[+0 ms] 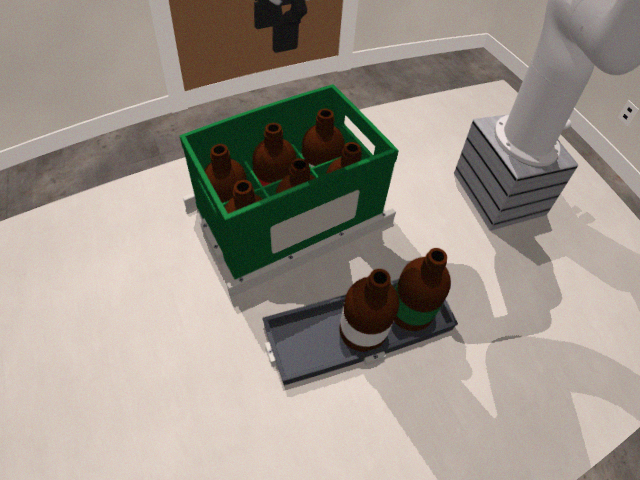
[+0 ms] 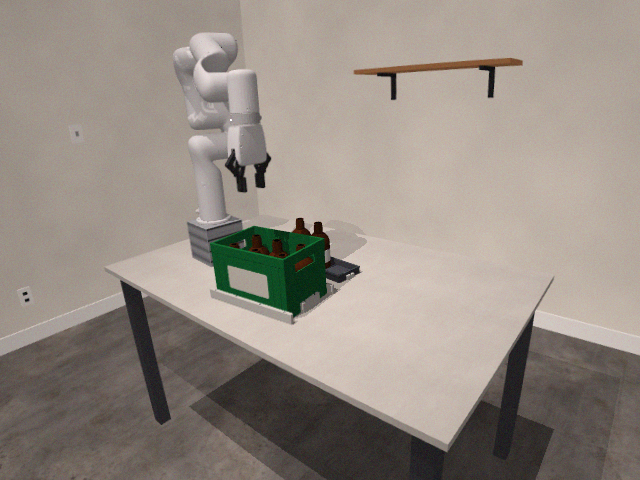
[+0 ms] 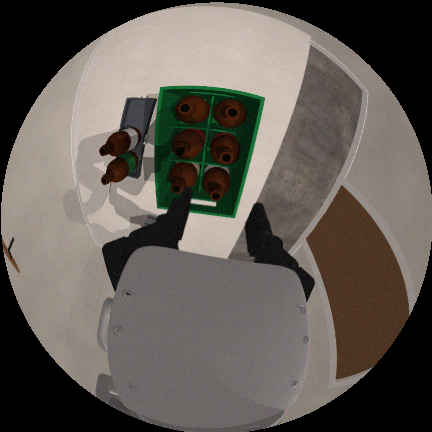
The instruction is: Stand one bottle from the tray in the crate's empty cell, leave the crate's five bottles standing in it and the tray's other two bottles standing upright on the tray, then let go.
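Frame: origin at the arm's base, x left, y ahead, z down, level; millimetres.
Seen in the pictures: gripper, fingertip midpoint: (image 1: 275,37) (image 2: 251,189) (image 3: 220,206); arm's base, link origin: (image 1: 526,141) (image 2: 214,220).
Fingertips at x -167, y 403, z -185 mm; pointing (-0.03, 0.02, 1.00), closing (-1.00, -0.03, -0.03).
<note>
Pixels of each thing's middle, then the offset from my fingertips to it. "spot": a spot on its surface instead.
- green crate, body centre: (image 1: 287,180) (image 3: 204,145) (image 2: 269,268) dz +243, dx +37, dy +0 mm
- back row, surface spot: (image 1: 273,160) spot: dz +212, dx +14, dy +13 mm
- dark tray, surface spot: (image 1: 310,346) (image 3: 136,113) spot: dz +326, dx +276, dy +77 mm
- white band, surface spot: (image 1: 369,310) spot: dz +213, dx +304, dy +11 mm
- green band, surface spot: (image 1: 422,289) spot: dz +215, dx +310, dy -69 mm
The green crate (image 1: 248,245) (image 2: 306,286) (image 3: 158,150) stands upright with a brown bottle standing in each of its cells; one is the middle bottle in the back row (image 1: 273,160) (image 3: 225,148). The dark tray (image 1: 310,346) (image 2: 343,268) (image 3: 140,106) holds two upright brown bottles side by side, one with a white band (image 1: 369,310) (image 2: 318,238) (image 3: 119,143) and one with a green band (image 1: 422,289) (image 2: 299,227) (image 3: 119,169). My gripper (image 1: 285,45) (image 2: 251,187) (image 3: 220,206) is open and empty, high above the crate, with its fingers apart from all bottles.
Pale rails (image 1: 315,246) (image 2: 253,305) run along the crate's base. The arm's striped base block (image 1: 511,175) (image 2: 199,240) stands beside the crate. A wooden shelf (image 2: 439,67) is on the wall. The tray's end away from the arm base holds no bottle.
</note>
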